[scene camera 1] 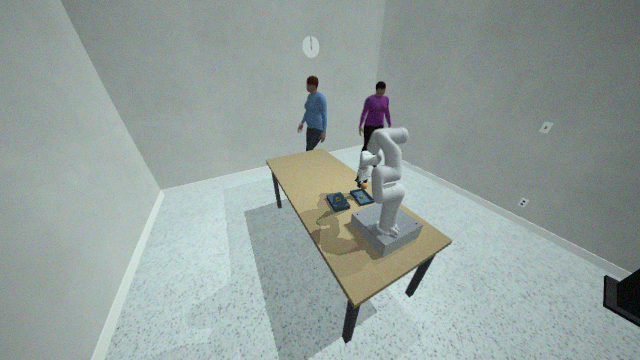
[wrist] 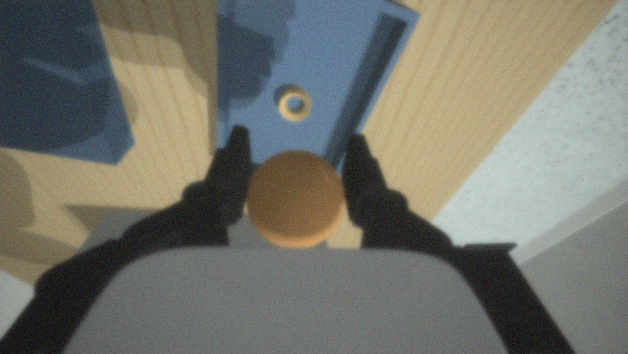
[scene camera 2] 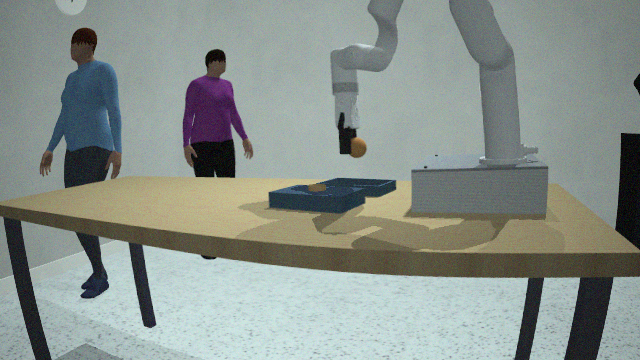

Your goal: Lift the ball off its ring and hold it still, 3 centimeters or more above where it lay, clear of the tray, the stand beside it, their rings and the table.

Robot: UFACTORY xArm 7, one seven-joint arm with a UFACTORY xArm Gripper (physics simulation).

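Frame: origin at the arm's base, x ahead, y left, z up, level; metres.
Where they show: gripper, fingertip midpoint: (scene camera 1: 361, 186) (wrist: 299, 151) (scene camera 2: 348, 153); arm's base, link origin: (scene camera 1: 386, 227) (scene camera 2: 503, 161).
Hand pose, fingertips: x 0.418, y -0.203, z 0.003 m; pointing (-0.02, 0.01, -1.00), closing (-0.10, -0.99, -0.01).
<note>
Things, the pixels of their top centre, and the offset from my fingertips. "pt": a spot on its surface instead. Level surfaces: height alone.
- orange ball, top centre: (wrist: 295, 242) (scene camera 2: 356, 137) (scene camera 1: 364, 182) 0.023 m back, 0.002 m left, 0.045 m up
- blue tray, top centre: (wrist: 294, 115) (scene camera 2: 356, 181) (scene camera 1: 361, 195) 0.022 m back, 0.006 m left, 0.079 m down
- tray's small tan ring, surface spot: (wrist: 295, 117) pt 0.034 m back, 0.006 m left, 0.094 m down
- wooden table, surface height: 0.106 m down
The orange ball (scene camera 1: 364, 185) (scene camera 2: 358, 147) (wrist: 296, 199) is between the two black fingers of my gripper (scene camera 2: 346, 149) (wrist: 299, 151), which is shut on it. Ball and fingertips hang in the air, with a visible gap above the blue tray (scene camera 2: 384, 189) (wrist: 320, 45) in scene camera 2. The tray's small tan ring (wrist: 295, 117) lies bare on its floor in the wrist view. The blue stand (scene camera 1: 344, 206) (scene camera 2: 315, 201) (wrist: 55, 120) is beside the tray and bears its own tan ring (scene camera 2: 317, 187). The ball touches neither of them.
The wooden table (scene camera 1: 300, 175) (scene camera 2: 200, 220) bears the tray, the stand and the grey base block (scene camera 1: 385, 245) (scene camera 2: 475, 192) of the arm. Two people, one in a blue top (scene camera 1: 315, 110) (scene camera 2: 90, 107) and one in purple (scene camera 1: 376, 111) (scene camera 2: 212, 110), stand beyond the table.
</note>
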